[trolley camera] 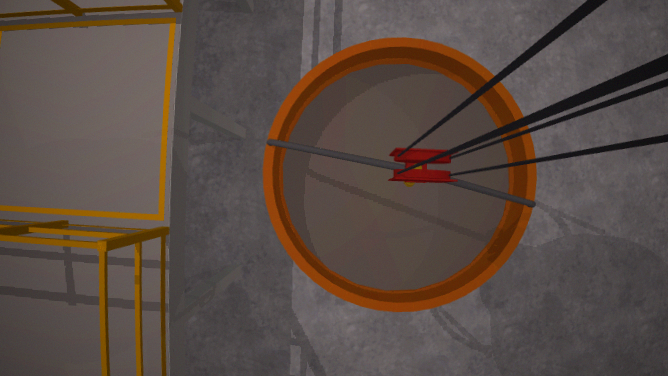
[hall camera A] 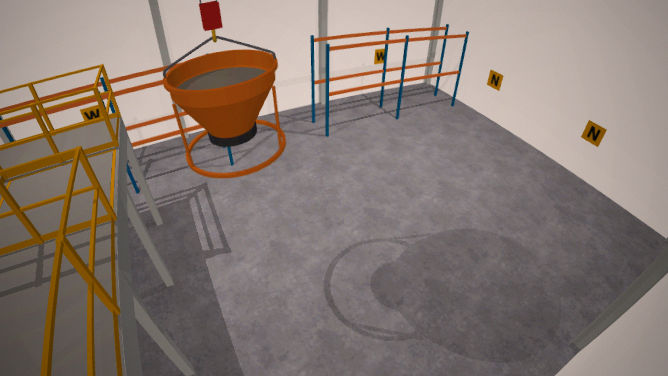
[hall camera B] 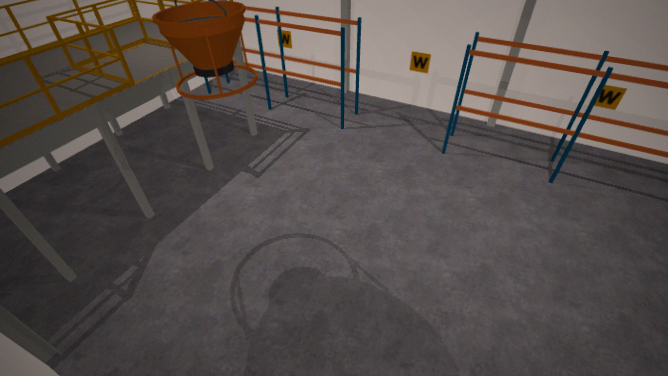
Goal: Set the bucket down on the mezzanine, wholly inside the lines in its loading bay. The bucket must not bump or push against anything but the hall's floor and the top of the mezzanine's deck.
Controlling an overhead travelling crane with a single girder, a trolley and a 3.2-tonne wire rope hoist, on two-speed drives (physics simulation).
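Observation:
The orange bucket (hall camera A: pixel 225 105) (hall camera B: pixel 202 45) (trolley camera: pixel 350 225) is filled with grey material and hangs upright on its bail, its base ring off the floor. My hook (hall camera A: pixel 214 36) holds the bail below the red block; the block mostly hides it in the trolley view, and it is out of view in hall camera B. In the trolley view the bucket is right of the mezzanine (hall camera A: pixel 125 240) (hall camera B: pixel 50 145) (trolley camera: pixel 40 277), with a gap between its rim and the deck edge. The loading bay's yellow lines (trolley camera: pixel 168 120) lie on the deck, left and slightly above the bucket's middle. Ring height against the deck is hard to tell.
Yellow guard rails (hall camera A: pixel 102 105) (trolley camera: pixel 102 300) stand on the deck on both sides of the bay. Blue-and-orange racks stand by the west wall: one rack (hall camera A: pixel 132 178) (hall camera B: pixel 342 80) behind the bucket, another rack (hall camera A: pixel 327 90) (hall camera B: pixel 580 125) farther right. The bucket's shadow lies on the floor.

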